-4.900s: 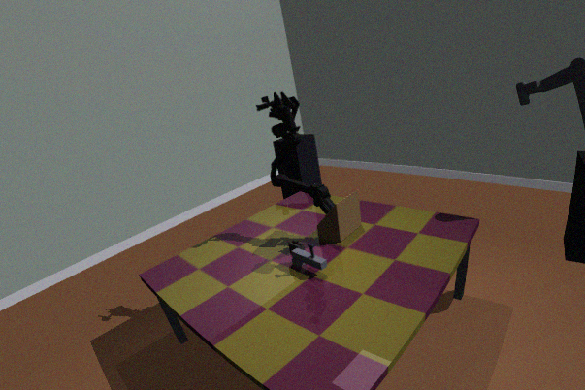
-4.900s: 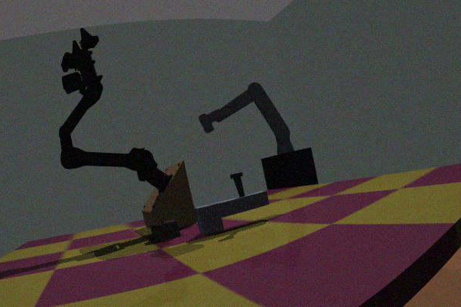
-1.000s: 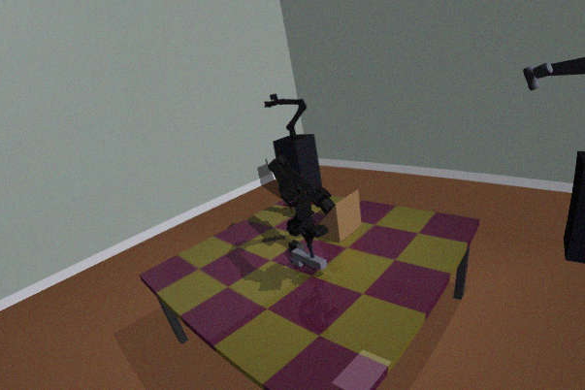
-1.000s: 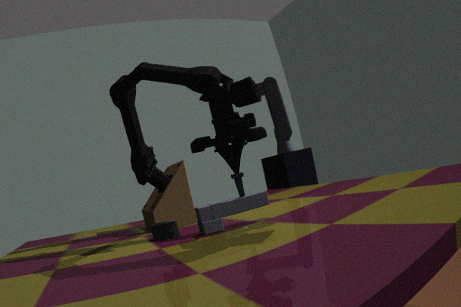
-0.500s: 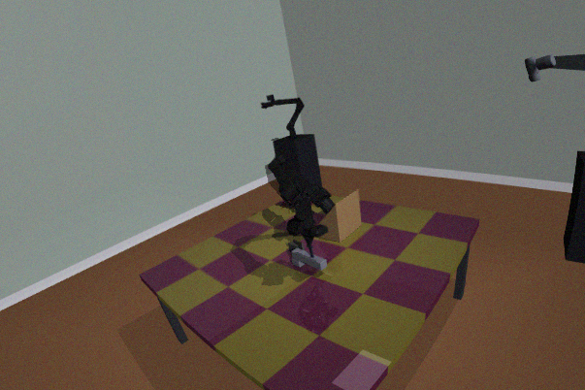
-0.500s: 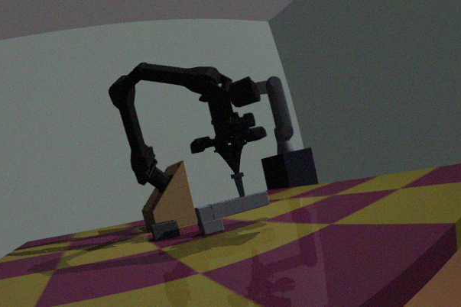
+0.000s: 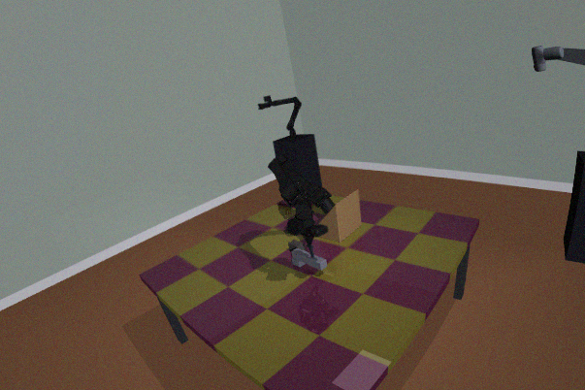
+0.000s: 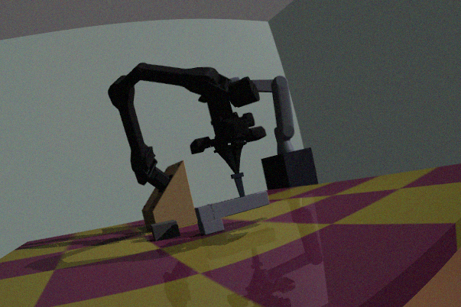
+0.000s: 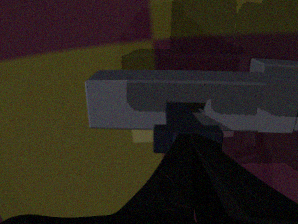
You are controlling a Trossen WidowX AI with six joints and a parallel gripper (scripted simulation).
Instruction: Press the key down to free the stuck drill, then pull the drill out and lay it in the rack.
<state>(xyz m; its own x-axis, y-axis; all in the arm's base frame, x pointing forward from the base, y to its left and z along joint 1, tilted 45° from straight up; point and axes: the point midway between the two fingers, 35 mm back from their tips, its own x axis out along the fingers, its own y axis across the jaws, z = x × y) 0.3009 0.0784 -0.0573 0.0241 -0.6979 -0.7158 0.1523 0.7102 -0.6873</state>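
The dark key is 30 mm below my gripper tip. Round my gripper tip: dark box: 110 mm behind, 190 mm to the right, 110 mm below.
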